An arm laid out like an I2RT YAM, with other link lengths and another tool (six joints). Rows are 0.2 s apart.
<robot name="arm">
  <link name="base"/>
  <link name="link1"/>
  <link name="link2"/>
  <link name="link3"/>
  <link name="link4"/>
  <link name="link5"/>
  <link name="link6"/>
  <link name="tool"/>
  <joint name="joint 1" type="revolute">
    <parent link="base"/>
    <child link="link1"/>
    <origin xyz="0 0 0.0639" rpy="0 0 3.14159"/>
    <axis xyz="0 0 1"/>
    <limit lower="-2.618" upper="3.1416"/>
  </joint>
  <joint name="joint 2" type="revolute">
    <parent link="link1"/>
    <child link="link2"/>
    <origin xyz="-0.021 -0.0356 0.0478" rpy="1.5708 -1.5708 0"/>
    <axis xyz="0 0 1"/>
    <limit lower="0" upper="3.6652"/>
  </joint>
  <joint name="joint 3" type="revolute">
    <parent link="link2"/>
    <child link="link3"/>
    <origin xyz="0 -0.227 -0.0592" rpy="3.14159 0 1.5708"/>
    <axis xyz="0 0 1"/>
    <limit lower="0" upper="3.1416"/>
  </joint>
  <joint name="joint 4" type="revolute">
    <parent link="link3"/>
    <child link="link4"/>
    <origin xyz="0.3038 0.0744 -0.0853" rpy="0 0 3.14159"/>
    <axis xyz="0 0 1"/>
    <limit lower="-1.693" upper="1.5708"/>
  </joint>
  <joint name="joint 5" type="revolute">
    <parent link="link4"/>
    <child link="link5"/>
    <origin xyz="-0.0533 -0.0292 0.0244" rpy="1.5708 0 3.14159"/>
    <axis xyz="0 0 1"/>
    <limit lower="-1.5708" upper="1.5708"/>
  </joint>
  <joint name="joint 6" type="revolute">
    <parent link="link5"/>
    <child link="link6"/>
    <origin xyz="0.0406 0 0.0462" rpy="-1.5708 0 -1.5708"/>
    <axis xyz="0 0 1"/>
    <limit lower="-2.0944" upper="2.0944"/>
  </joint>
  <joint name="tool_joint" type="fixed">
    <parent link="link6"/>
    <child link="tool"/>
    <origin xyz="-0.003 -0.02 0.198" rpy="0.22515 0 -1.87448"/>
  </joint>
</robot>
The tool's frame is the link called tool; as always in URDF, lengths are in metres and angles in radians.
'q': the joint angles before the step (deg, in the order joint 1, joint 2, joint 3, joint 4, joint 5, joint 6). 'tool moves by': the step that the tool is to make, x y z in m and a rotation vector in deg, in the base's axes. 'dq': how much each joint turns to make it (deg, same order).
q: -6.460 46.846 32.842 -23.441 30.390 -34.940
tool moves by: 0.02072 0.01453 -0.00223 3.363 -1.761 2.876
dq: 0.192 3.077 1.848 1.960 -4.274 1.366
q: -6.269 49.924 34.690 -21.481 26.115 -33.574
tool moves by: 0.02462 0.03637 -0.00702 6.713 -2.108 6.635
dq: 0.676 1.872 1.135 1.342 -8.890 2.161
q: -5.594 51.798 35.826 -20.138 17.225 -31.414
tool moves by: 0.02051 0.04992 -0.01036 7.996 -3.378 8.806
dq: 0.744 -0.215 -2.186 4.176 -11.349 2.187
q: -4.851 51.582 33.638 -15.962 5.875 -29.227
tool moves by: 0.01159 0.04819 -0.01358 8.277 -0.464 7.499
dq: 0.769 2.753 -0.420 2.949 -10.218 3.099
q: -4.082 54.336 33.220 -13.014 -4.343 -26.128
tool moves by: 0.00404 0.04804 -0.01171 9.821 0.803 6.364
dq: 0.576 3.588 -0.015 2.945 -10.294 4.819
